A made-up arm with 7 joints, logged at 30 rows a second.
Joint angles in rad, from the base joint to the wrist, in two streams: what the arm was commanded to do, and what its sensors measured. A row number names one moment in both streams.
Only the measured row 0 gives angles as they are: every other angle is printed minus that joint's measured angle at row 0.
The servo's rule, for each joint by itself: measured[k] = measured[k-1] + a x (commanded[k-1-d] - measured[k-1]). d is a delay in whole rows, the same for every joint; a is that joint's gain. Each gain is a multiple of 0.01, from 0.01 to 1. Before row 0 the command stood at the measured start. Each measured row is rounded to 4 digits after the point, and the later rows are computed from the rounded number. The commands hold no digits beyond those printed.
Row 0, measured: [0.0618, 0.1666, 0.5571, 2.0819, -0.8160, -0.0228, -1.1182]
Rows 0 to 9, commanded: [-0.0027, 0.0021, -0.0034, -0.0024, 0.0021, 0.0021, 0.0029]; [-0.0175, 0.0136, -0.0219, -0.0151, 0.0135, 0.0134, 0.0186]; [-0.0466, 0.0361, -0.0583, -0.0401, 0.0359, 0.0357, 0.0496]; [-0.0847, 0.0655, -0.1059, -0.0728, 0.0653, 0.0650, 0.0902]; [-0.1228, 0.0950, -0.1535, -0.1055, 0.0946, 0.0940, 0.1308]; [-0.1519, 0.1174, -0.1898, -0.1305, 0.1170, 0.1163, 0.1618]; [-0.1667, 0.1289, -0.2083, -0.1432, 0.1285, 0.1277, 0.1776]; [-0.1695, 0.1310, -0.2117, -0.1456, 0.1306, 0.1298, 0.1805]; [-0.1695, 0.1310, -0.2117, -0.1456, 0.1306, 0.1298, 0.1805]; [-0.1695, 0.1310, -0.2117, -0.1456, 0.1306, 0.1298, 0.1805]
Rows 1 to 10, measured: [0.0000, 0.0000, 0.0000, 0.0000, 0.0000, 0.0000, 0.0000]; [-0.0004, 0.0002, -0.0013, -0.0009, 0.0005, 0.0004, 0.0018]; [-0.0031, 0.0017, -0.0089, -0.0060, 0.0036, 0.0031, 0.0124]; [-0.0101, 0.0055, -0.0272, -0.0183, 0.0114, 0.0099, 0.0358]; [-0.0220, 0.0121, -0.0563, -0.0379, 0.0243, 0.0215, 0.0701]; [-0.0381, 0.0212, -0.0923, -0.0622, 0.0412, 0.0367, 0.1083]; [-0.0563, 0.0318, -0.1284, -0.0868, 0.0594, 0.0534, 0.1420]; [-0.0740, 0.0425, -0.1580, -0.1071, 0.0760, 0.0690, 0.1644]; [-0.0893, 0.0522, -0.1779, -0.1210, 0.0891, 0.0818, 0.1745]; [-0.1021, 0.0609, -0.1904, -0.1299, 0.0991, 0.0919, 0.1783]
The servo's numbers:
d 1
a 0.16 0.11 0.37 0.36 0.24 0.21 0.63

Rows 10 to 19, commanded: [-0.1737, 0.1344, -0.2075, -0.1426, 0.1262, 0.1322, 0.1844]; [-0.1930, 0.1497, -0.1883, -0.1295, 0.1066, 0.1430, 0.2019]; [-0.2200, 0.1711, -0.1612, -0.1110, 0.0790, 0.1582, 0.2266]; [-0.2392, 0.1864, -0.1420, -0.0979, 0.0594, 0.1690, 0.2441]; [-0.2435, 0.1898, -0.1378, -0.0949, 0.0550, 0.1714, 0.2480]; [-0.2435, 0.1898, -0.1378, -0.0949, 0.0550, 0.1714, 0.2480]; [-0.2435, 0.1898, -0.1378, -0.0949, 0.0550, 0.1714, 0.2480]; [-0.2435, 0.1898, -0.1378, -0.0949, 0.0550, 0.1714, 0.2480]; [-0.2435, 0.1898, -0.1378, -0.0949, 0.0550, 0.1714, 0.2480]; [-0.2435, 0.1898, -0.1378, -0.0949, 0.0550, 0.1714, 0.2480]
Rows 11 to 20, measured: [-0.1129, 0.0686, -0.1983, -0.1356, 0.1067, 0.0999, 0.1797]; [-0.1226, 0.0758, -0.2017, -0.1381, 0.1114, 0.1067, 0.1827]; [-0.1339, 0.0839, -0.1967, -0.1350, 0.1102, 0.1143, 0.1948]; [-0.1477, 0.0935, -0.1836, -0.1264, 0.1027, 0.1235, 0.2148]; [-0.1623, 0.1037, -0.1682, -0.1161, 0.0923, 0.1331, 0.2333]; [-0.1753, 0.1132, -0.1570, -0.1085, 0.0833, 0.1411, 0.2426]; [-0.1862, 0.1216, -0.1499, -0.1036, 0.0765, 0.1475, 0.2460]; [-0.1954, 0.1291, -0.1454, -0.1005, 0.0713, 0.1525, 0.2473]; [-0.2031, 0.1358, -0.1426, -0.0985, 0.0674, 0.1565, 0.2477]; [-0.2096, 0.1417, -0.1408, -0.0972, 0.0644, 0.1596, 0.2479]
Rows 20 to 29, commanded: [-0.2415, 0.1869, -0.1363, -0.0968, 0.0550, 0.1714, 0.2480]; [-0.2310, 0.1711, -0.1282, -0.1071, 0.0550, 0.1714, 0.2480]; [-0.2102, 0.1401, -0.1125, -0.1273, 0.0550, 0.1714, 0.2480]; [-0.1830, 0.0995, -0.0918, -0.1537, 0.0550, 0.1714, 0.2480]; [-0.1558, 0.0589, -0.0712, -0.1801, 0.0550, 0.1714, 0.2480]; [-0.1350, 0.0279, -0.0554, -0.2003, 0.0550, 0.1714, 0.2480]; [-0.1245, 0.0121, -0.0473, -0.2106, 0.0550, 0.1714, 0.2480]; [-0.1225, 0.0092, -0.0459, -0.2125, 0.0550, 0.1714, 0.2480]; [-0.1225, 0.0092, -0.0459, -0.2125, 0.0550, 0.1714, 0.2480]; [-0.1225, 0.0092, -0.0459, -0.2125, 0.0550, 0.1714, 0.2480]
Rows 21 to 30, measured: [-0.2150, 0.1470, -0.1397, -0.0964, 0.0621, 0.1621, 0.2480]; [-0.2192, 0.1514, -0.1384, -0.0965, 0.0604, 0.1641, 0.2480]; [-0.2211, 0.1536, -0.1346, -0.1003, 0.0591, 0.1656, 0.2480]; [-0.2194, 0.1521, -0.1264, -0.1100, 0.0581, 0.1668, 0.2480]; [-0.2136, 0.1463, -0.1136, -0.1257, 0.0574, 0.1678, 0.2480]; [-0.2044, 0.1367, -0.0979, -0.1453, 0.0568, 0.1686, 0.2480]; [-0.1933, 0.1247, -0.0822, -0.1651, 0.0564, 0.1692, 0.2480]; [-0.1823, 0.1123, -0.0693, -0.1815, 0.0561, 0.1697, 0.2480]; [-0.1727, 0.1010, -0.0606, -0.1927, 0.0558, 0.1701, 0.2480]; [-0.1647, 0.0909, -0.0552, -0.1998, 0.0556, 0.1704, 0.2480]
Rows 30 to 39, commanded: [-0.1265, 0.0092, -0.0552, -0.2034, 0.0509, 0.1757, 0.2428]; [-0.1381, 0.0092, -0.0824, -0.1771, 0.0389, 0.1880, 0.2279]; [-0.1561, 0.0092, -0.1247, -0.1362, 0.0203, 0.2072, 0.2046]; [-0.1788, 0.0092, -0.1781, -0.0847, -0.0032, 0.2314, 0.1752]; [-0.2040, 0.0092, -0.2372, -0.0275, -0.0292, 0.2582, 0.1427]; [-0.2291, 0.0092, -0.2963, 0.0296, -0.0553, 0.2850, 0.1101]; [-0.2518, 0.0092, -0.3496, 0.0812, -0.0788, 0.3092, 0.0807]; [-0.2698, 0.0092, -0.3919, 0.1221, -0.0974, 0.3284, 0.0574]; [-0.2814, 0.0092, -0.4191, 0.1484, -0.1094, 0.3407, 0.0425]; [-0.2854, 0.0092, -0.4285, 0.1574, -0.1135, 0.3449, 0.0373]
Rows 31 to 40, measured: [-0.1579, 0.0819, -0.0518, -0.2044, 0.0555, 0.1706, 0.2480]; [-0.1529, 0.0739, -0.0531, -0.2040, 0.0544, 0.1717, 0.2447]; [-0.1505, 0.0668, -0.0639, -0.1943, 0.0507, 0.1751, 0.2341]; [-0.1514, 0.0605, -0.0864, -0.1734, 0.0434, 0.1818, 0.2155]; [-0.1558, 0.0549, -0.1203, -0.1415, 0.0322, 0.1922, 0.1901]; [-0.1635, 0.0499, -0.1636, -0.1005, 0.0175, 0.2061, 0.1602]; [-0.1740, 0.0454, -0.2127, -0.0537, 0.0000, 0.2227, 0.1286]; [-0.1864, 0.0414, -0.2634, -0.0051, -0.0189, 0.2409, 0.0984]; [-0.1997, 0.0379, -0.3109, 0.0407, -0.0377, 0.2593, 0.0726]; [-0.2128, 0.0347, -0.3509, 0.0795, -0.0549, 0.2764, 0.0536]
